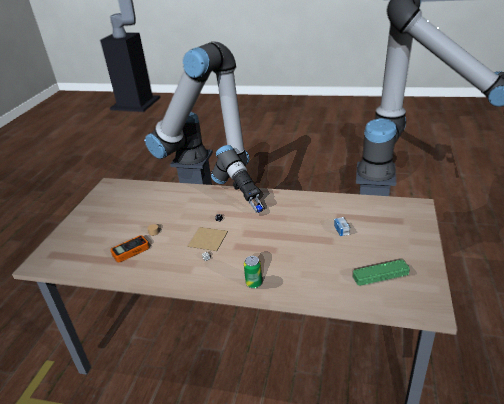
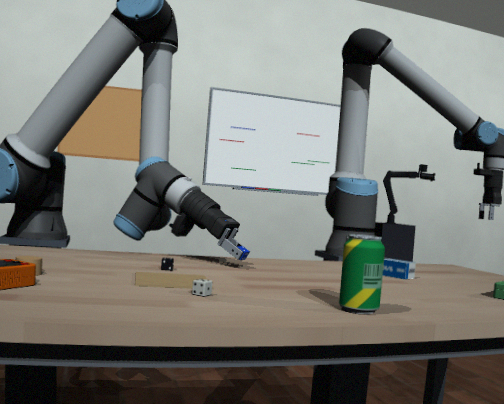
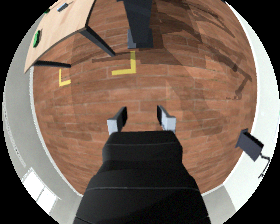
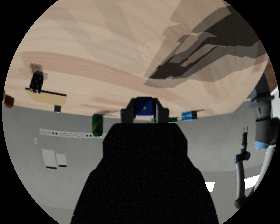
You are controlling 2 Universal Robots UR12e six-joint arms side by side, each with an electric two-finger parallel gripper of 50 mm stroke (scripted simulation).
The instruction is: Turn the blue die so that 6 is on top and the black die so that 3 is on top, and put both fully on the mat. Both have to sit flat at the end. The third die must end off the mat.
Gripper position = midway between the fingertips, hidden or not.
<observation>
I see my left gripper [image 3: 142, 112], my right gripper [image 2: 244, 255], a tan mat [image 2: 147, 279] and a green block [image 1: 372, 274].
My right gripper is seen too in image 4 [image 4: 144, 104]. Image 3 misses the tan mat: it is out of frame.
</observation>
